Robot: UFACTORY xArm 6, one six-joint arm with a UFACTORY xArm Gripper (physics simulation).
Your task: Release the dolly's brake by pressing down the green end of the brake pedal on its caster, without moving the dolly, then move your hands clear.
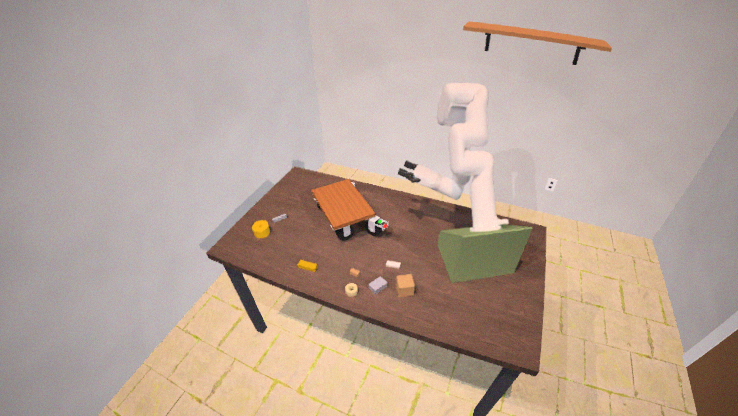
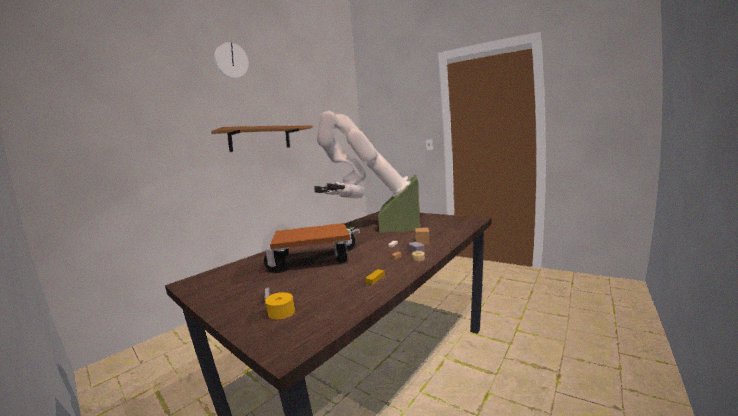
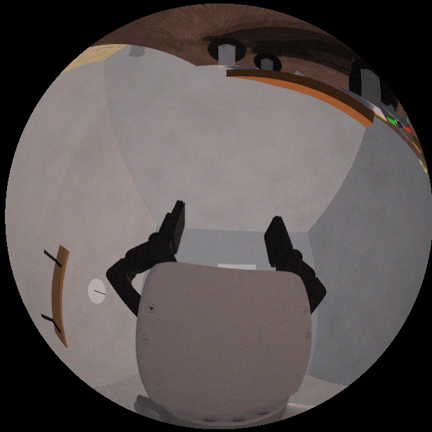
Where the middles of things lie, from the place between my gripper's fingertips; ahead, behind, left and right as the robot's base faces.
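Dolly [image 1: 342, 204]: from my hand, 210 mm below, 130 mm to the left of it, 220 mm ahead.
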